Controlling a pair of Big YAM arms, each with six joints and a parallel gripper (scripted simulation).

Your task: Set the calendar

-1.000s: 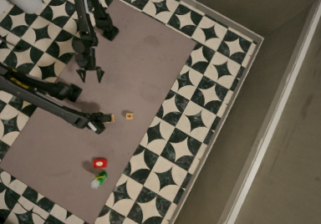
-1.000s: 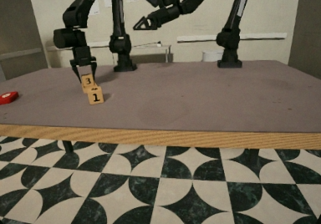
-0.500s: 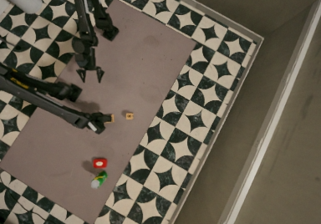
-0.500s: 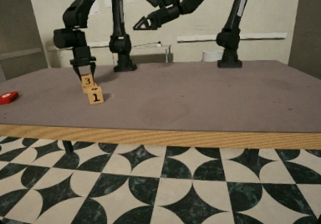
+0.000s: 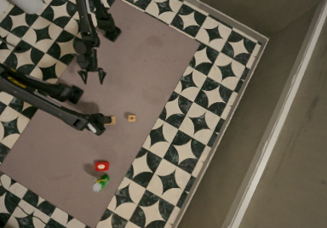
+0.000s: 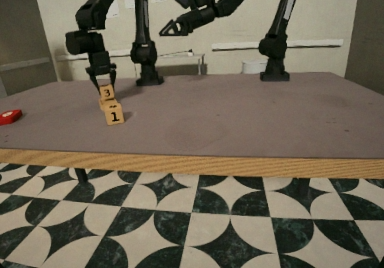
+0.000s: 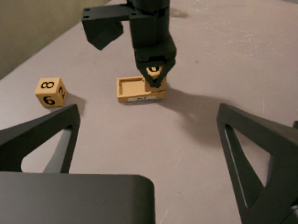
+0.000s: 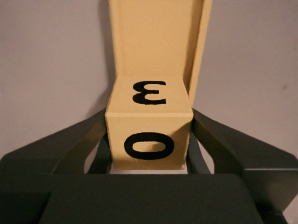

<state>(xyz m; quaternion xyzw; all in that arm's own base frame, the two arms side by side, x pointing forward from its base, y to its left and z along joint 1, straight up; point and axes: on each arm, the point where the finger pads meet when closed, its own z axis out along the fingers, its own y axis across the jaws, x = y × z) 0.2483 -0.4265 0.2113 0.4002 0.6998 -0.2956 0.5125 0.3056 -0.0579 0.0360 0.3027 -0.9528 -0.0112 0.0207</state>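
Right now the wooden tray is 4 cm below my right hand, 3 cm ahead of it and 1 cm to the left of it. From my right hand the other things lie so: cube (right at my right hand); then red block (28 cm to the right, 15 cm ahead, 3 cm below); then white bottle (37 cm to the right, 22 cm ahead, 2 cm above).
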